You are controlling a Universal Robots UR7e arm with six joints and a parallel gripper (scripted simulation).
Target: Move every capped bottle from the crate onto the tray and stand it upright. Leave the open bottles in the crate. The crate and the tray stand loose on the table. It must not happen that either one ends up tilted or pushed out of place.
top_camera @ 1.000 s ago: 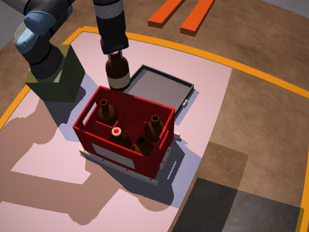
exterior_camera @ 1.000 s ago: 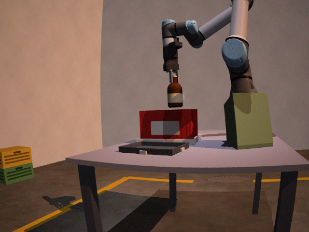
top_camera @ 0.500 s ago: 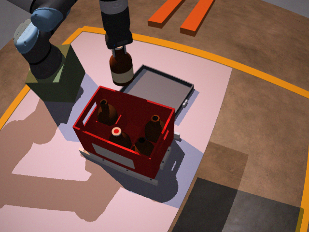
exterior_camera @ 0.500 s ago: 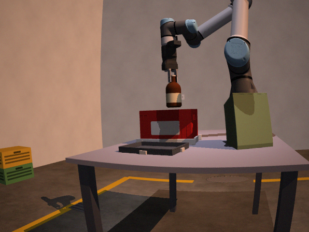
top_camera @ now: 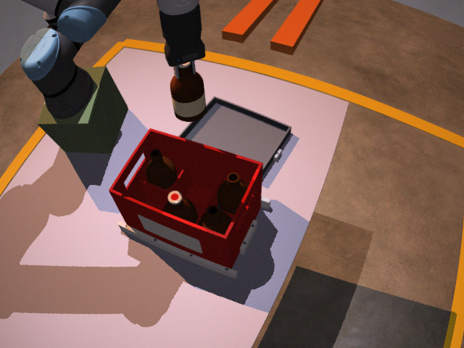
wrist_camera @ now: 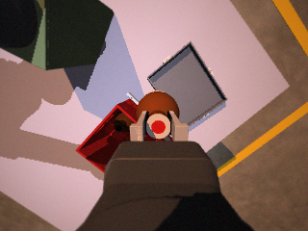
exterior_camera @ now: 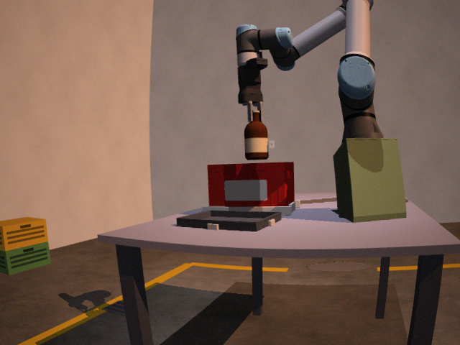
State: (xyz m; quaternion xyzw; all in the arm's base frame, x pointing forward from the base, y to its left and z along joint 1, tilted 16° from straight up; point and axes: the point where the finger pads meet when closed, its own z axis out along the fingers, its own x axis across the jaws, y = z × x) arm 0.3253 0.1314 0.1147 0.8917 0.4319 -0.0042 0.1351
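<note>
My gripper is now 6 cm above the capped brown bottle. The rest, counted from my hand: red crate 24 cm below, 15 cm to the right, 8 cm ahead; open bottle 24 cm below, 12 cm to the right, 2 cm behind; dark tray 31 cm below, 11 cm to the left, 5 cm ahead.
</note>
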